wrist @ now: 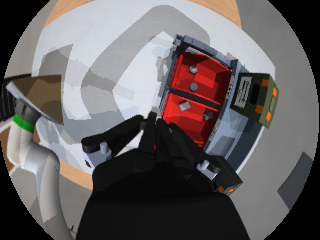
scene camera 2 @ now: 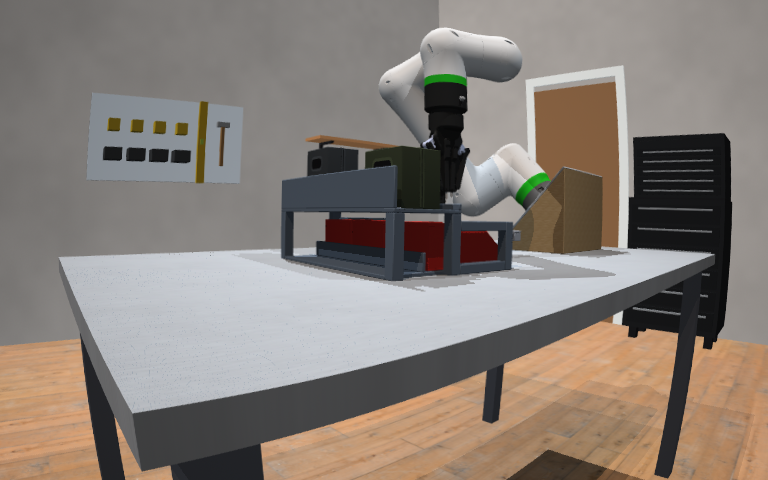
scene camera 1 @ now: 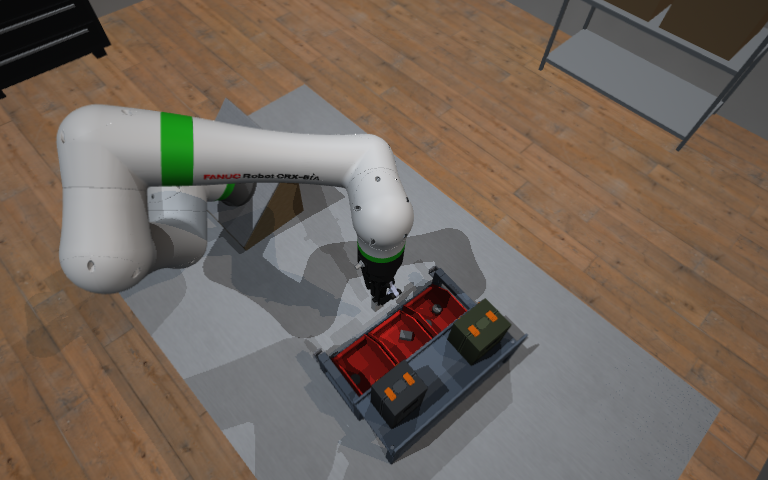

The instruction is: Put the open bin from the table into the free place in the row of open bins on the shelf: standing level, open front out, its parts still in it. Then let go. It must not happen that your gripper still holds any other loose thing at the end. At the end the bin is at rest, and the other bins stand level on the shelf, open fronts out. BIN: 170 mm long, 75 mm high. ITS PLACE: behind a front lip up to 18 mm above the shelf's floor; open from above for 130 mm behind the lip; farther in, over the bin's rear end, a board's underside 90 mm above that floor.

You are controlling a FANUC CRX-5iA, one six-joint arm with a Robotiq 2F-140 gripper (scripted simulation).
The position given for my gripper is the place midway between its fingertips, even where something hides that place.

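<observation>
My gripper [scene camera 2: 445,223]. A bin [scene camera 2: 428,237]. A bin [scene camera 1: 365,357]. A bin [scene camera 1: 388,332]. Gripper again [scene camera 1: 377,307]. Gripper also [wrist: 154,112].
</observation>
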